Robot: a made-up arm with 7 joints.
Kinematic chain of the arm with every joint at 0, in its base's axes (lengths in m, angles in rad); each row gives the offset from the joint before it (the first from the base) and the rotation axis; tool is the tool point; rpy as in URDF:
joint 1: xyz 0 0 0.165 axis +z
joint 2: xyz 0 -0.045 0.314 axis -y
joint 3: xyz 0 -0.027 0.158 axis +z
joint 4: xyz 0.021 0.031 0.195 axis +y
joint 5: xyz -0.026 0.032 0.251 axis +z
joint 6: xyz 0 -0.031 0.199 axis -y
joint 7: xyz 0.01 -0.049 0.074 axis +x
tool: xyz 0 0 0 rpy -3.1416 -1.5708 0
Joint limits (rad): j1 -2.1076..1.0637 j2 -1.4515..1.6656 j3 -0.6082..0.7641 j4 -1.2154..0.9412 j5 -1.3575..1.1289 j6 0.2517..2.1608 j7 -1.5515..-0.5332
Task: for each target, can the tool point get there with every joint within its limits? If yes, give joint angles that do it. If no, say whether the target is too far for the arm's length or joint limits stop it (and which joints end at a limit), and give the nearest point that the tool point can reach.
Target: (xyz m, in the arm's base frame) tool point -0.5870 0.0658 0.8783
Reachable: yes | joints -0.2685 0.3899 -0.0598 -0.9518 0.5821 1.4404 -1.3784
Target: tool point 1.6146 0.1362 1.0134
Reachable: no: too far | nearest point 0.8453 0.0713 0.7588 | short by 0.813 m
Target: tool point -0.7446 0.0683 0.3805
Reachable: yes | joints -0.4097 1.1216 0.4638 -0.8345 -0.6286 1.0375 -0.7917
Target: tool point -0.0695 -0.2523 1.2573
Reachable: yes | joints -1.3686 -0.2886 -0.1395 0.0215 0.7805 1.5823 -1.3215
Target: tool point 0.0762 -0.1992 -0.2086
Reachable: no: joint limits stop it (at a limit: joint 1, joint 2, joint 4) | nearest point -0.0529 -0.3793 -0.0418 | short by 0.277 m
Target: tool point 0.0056 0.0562 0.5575
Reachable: no: joint limits stop it (at a limit: joint 3, joint 4, joint 6) | nearest point 0.0307 0.3083 0.9096 | short by 0.434 m
